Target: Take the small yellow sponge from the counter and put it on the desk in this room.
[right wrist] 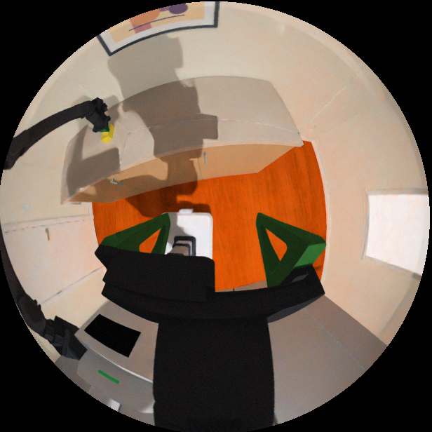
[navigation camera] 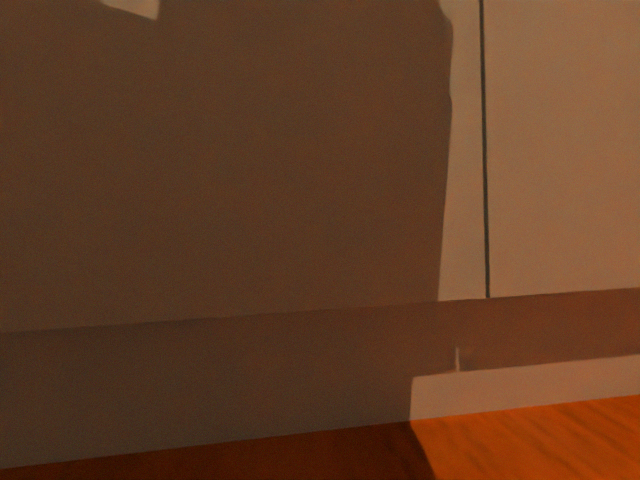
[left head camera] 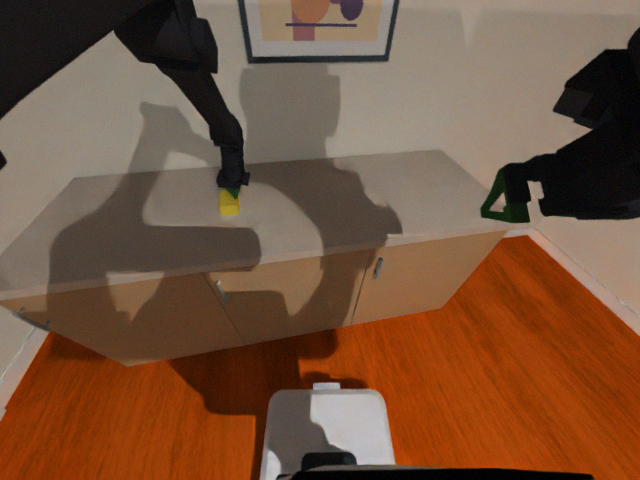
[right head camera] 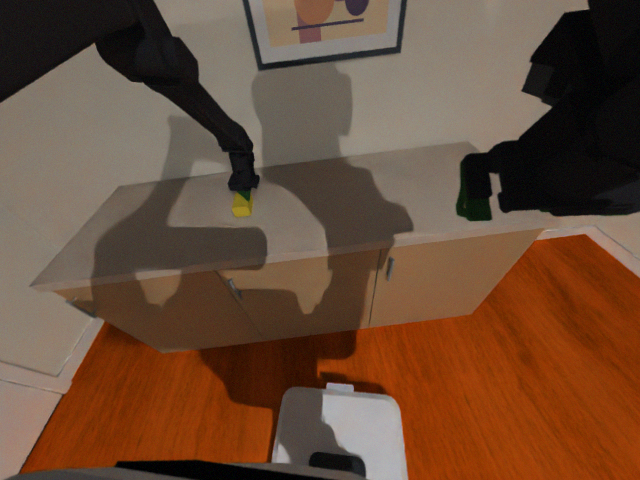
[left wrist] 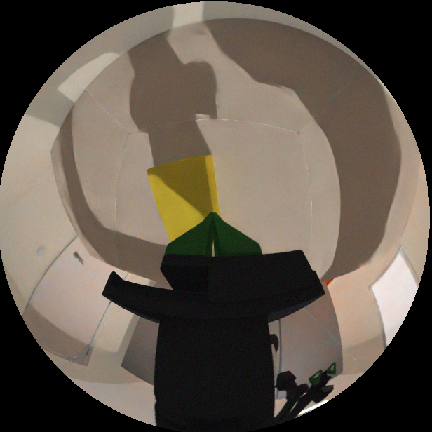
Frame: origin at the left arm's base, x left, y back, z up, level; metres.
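Seen in the pictures: left gripper, fingertip midpoint: (left head camera: 236, 198) (right head camera: 248, 200); right gripper, fingertip midpoint: (left head camera: 514, 212) (right head camera: 498, 208).
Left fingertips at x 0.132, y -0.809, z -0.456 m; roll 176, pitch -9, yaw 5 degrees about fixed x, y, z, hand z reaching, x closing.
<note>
A point is followed by its place in that frame.
The small yellow sponge (left head camera: 229, 204) {x 0.148, y -0.770, z -0.455 m} lies on the grey counter top (left head camera: 280, 210) {x -0.030, y -0.794, z -0.500 m}, left of the middle. It also shows in the right head view (right head camera: 242, 205) {x 0.147, y -0.776, z -0.455 m} and the left wrist view (left wrist: 185, 195). My left gripper (left head camera: 233, 190) {x 0.132, y -0.809, z -0.456 m} is down at the sponge's far edge with its green fingers shut together; in the left wrist view the closed fingertips (left wrist: 213, 238) sit beside the sponge's near corner, with nothing between them. My right gripper (left head camera: 505, 202) {x -0.454, y -0.352, z -0.131 m} is open and empty, in the air off the counter's right end (right wrist: 213, 245).
The counter is a low cabinet with two door handles (left head camera: 378, 267) against a beige wall with a framed picture (left head camera: 318, 29) {x -0.171, y -1.198, z -0.008 m}. Orange wood floor (left head camera: 437, 371) {x -0.883, y -0.449, z -1.410 m} lies in front. My white base (left head camera: 328, 429) {x -0.227, y -0.175, z -1.150 m} stands below.
</note>
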